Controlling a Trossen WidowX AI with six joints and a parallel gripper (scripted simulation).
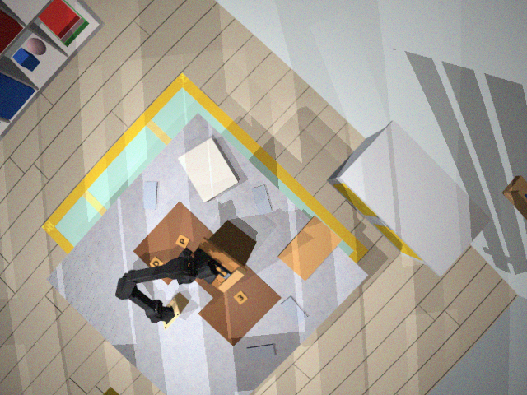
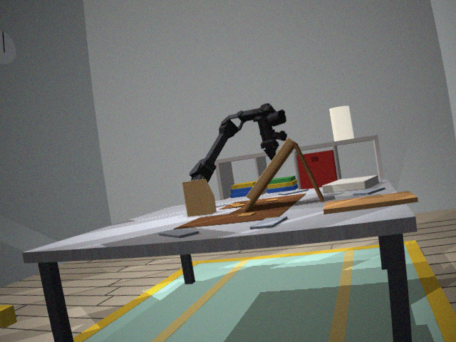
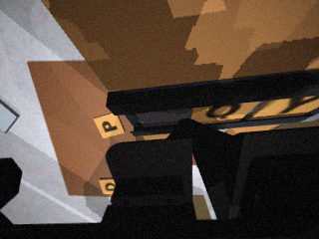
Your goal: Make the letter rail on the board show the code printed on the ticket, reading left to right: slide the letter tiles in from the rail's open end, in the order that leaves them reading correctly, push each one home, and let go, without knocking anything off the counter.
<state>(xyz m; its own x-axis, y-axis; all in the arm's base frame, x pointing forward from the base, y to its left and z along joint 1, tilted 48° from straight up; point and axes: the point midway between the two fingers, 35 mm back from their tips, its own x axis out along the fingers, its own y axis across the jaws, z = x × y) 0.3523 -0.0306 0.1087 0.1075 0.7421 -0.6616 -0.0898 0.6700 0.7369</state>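
My gripper tip is now 10 mm short of the letter tile, 30 mm to the left of it and 10 mm above it. Also, from my gripper tip: white block (310 mm ahead, 310 mm to the left, 160 mm below); white ticket (50 mm behind, 30 mm to the right, 80 mm below); brown mat (150 mm behind, 60 mm to the right, 180 mm below).
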